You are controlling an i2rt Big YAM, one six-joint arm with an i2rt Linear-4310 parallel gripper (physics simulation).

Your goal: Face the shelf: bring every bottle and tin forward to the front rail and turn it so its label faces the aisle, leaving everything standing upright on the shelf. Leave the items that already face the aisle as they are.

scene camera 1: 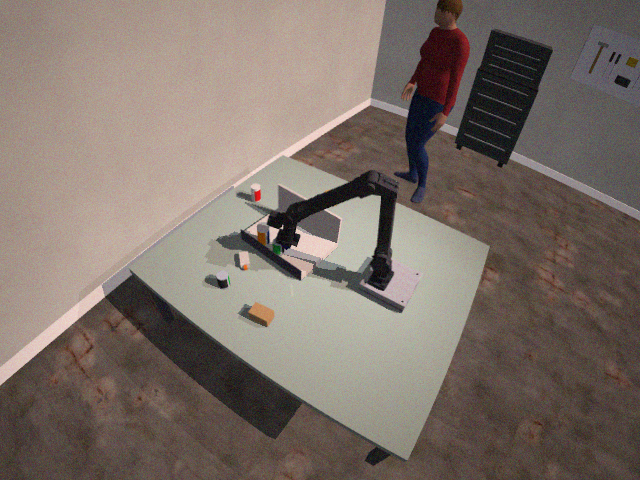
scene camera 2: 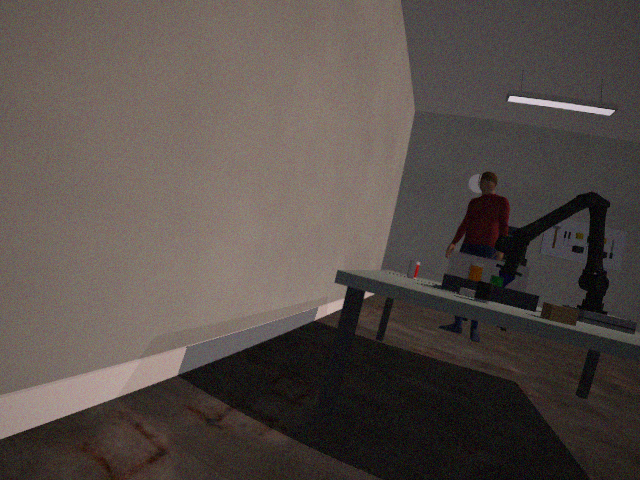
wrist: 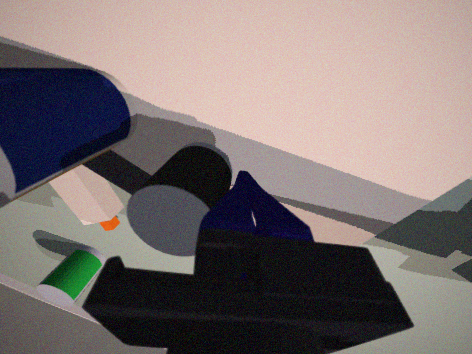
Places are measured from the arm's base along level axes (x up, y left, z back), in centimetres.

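Pixels of known places: gripper, fingertip midpoint: [scene camera 1: 286, 248] [wrist: 241, 177]; arm's base, link origin: [scene camera 1: 380, 278] [scene camera 2: 591, 311].
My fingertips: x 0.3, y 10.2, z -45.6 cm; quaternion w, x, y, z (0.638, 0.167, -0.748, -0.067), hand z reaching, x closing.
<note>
For each thing: its top centre in the pictures, then the offset to it from my fingertips. "spot": a spot on its surface instead.
- dark front rail, top centre: [wrist: 145, 200] [scene camera 2: 490, 284] [scene camera 1: 269, 249] dx +1.1, dy +6.0, dz -5.9 cm
- orange bottle, top centre: [scene camera 1: 263, 226] [scene camera 2: 477, 262] dx +9.1, dy +1.8, dz -12.5 cm
- green label, surface spot: [scene camera 1: 276, 248] [scene camera 2: 499, 281] spot: dx +3.1, dy +5.1, dz -2.1 cm
- red tin, top centre: [scene camera 2: 415, 261] [scene camera 1: 255, 186] dx +4.0, dy -25.5, dz -40.7 cm
- white bottle with an orange label, top centre: [wrist: 82, 204] [scene camera 2: 473, 290] [scene camera 1: 244, 259] dx -2.8, dy +15.4, dz -13.6 cm
- brown box, top centre: [scene camera 2: 561, 306] [scene camera 1: 261, 311] dx -0.6, dy +34.7, dz +12.0 cm
The shelf tray with its grey back panel [scene camera 1: 318, 220] and dark front rail [scene camera 1: 268, 251] [scene camera 2: 510, 297] lies on the table. An orange bottle [scene camera 1: 262, 234] [scene camera 2: 475, 272] stands by the rail; its blue label [wrist: 87, 112] shows in the wrist view. A black tin [wrist: 180, 197] with a green label [scene camera 1: 276, 248] [scene camera 2: 496, 281] stands beside it. My gripper [scene camera 1: 286, 242] [wrist: 241, 177] is shut with its blue fingers together on nothing, right beside the black tin.
Off the shelf stand a red tin [scene camera 1: 255, 191] [scene camera 2: 416, 270], a white bottle with an orange label [scene camera 1: 244, 260] [wrist: 90, 200], a black tin [scene camera 1: 222, 279] and a brown box [scene camera 1: 261, 313]. A person [scene camera 1: 434, 90] [scene camera 2: 485, 224] stands behind the table.
</note>
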